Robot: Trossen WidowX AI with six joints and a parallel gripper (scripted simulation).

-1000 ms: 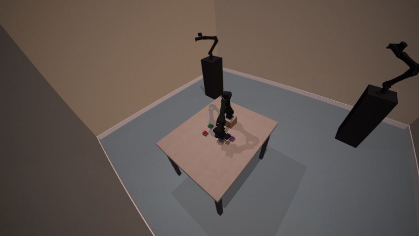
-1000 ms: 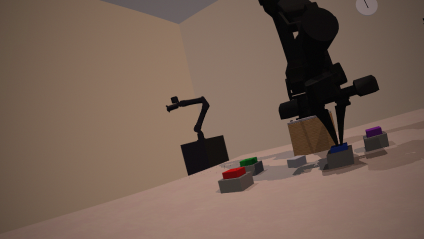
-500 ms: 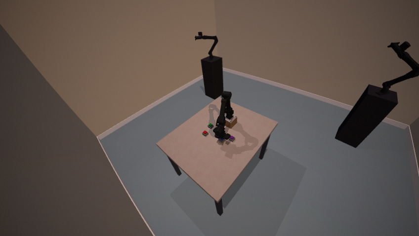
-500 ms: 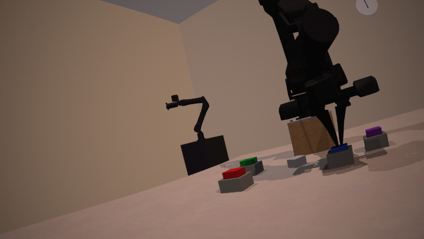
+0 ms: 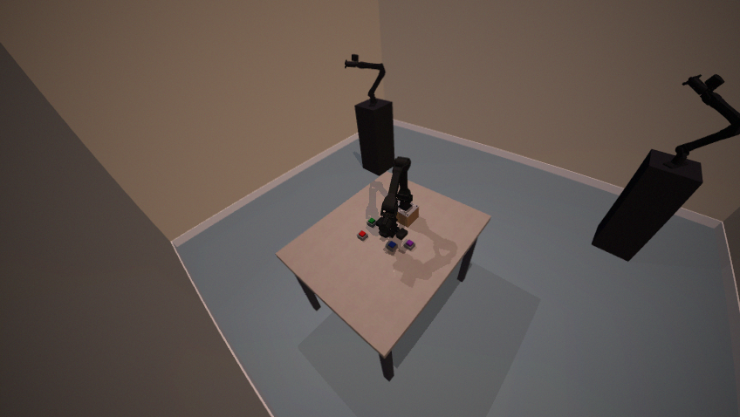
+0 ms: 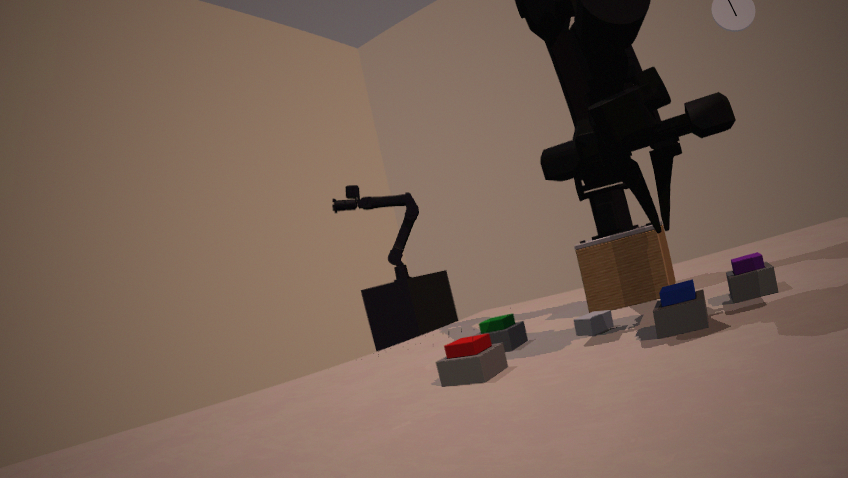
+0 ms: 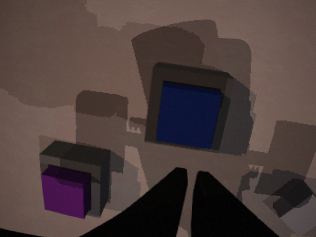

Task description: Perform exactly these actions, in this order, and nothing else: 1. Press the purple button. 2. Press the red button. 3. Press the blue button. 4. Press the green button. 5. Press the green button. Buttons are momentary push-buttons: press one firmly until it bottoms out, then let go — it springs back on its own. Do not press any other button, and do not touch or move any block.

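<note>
The blue button lies 60 mm below my gripper tip and 10 mm ahead of it. Also, from my gripper tip: red button: 190 mm to the right, 60 mm below, 60 mm ahead; small grey block: 110 mm to the right, 80 mm below, 60 mm behind; purple button: 70 mm to the left, 70 mm behind, 60 mm below.
</note>
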